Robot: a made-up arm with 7 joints. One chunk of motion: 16 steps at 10 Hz.
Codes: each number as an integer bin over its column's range. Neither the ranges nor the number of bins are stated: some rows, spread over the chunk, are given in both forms.
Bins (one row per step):
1: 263 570 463 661 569 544
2: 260 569 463 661 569 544
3: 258 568 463 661 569 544
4: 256 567 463 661 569 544
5: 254 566 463 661 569 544
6: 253 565 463 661 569 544
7: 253 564 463 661 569 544
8: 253 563 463 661 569 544
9: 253 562 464 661 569 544
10: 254 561 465 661 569 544
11: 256 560 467 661 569 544
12: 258 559 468 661 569 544
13: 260 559 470 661 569 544
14: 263 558 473 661 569 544
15: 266 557 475 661 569 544
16: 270 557 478 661 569 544
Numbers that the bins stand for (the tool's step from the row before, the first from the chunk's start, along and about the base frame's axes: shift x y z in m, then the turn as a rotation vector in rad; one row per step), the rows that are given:
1: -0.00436 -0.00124 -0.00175 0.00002 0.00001 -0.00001
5: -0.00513 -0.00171 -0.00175 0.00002 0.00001 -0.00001
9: -0.00522 -0.00218 -0.00171 0.00002 0.00001 -0.00001
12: -0.00479 -0.00253 -0.00151 0.00002 0.00001 -0.00001
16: -0.00376 -0.00277 -0.00103 0.00002 0.00001 -0.00001
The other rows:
2: -0.00462 -0.00136 -0.00175 0.00002 0.00001 -0.00001
3: -0.00479 -0.00148 -0.00175 0.00002 0.00001 -0.00001
4: -0.00496 -0.00159 -0.00175 0.00002 0.00001 -0.00001
6: -0.00522 -0.00183 -0.00175 0.00002 0.00001 -0.00001
7: -0.00522 -0.00195 -0.00175 0.00002 0.00001 -0.00001
8: -0.00522 -0.00206 -0.00175 0.00002 0.00001 -0.00001
10: -0.00513 -0.00230 -0.00166 0.00002 0.00001 -0.00001
11: -0.00496 -0.00241 -0.00156 0.00002 0.00001 -0.00001
13: -0.00462 -0.00253 -0.00142 0.00002 0.00001 -0.00001
14: -0.00436 -0.00265 -0.00127 0.00002 0.00001 -0.00001
15: -0.00410 -0.00277 -0.00118 0.00002 0.00001 -0.00001

